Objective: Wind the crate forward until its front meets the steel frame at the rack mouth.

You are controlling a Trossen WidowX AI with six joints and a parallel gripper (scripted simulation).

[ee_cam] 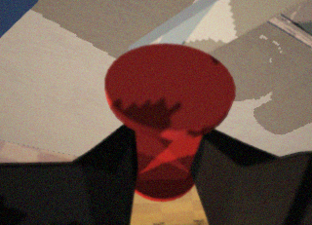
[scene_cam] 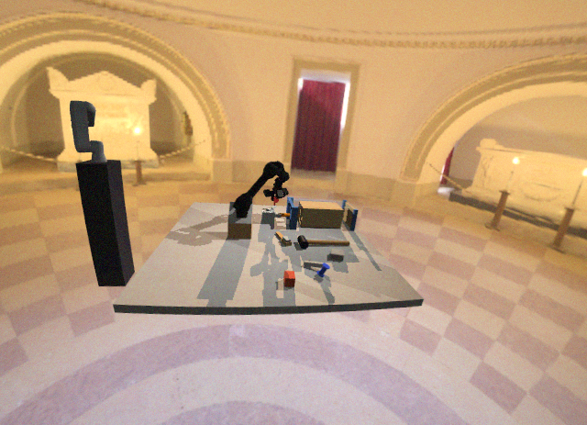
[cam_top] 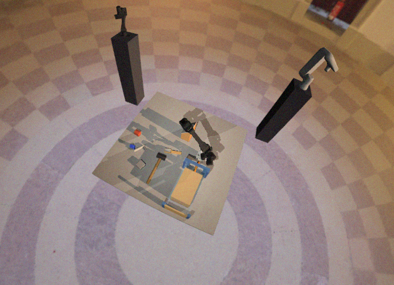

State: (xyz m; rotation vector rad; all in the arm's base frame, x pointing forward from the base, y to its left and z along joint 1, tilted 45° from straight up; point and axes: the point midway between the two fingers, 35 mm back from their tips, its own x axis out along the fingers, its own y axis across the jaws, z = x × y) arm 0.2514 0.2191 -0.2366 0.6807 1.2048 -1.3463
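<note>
Now: gripper tip 10 mm short of the red knob and 20 mm to the left of it. From my gripper tip the other things lie so: winch 70 mm behind, 110 mm to the right, 100 mm below; red-knobbed handle 20 mm behind, 50 mm to the right, 30 mm below; frame 110 mm ahead, 110 mm to the right, 30 mm below.
</note>
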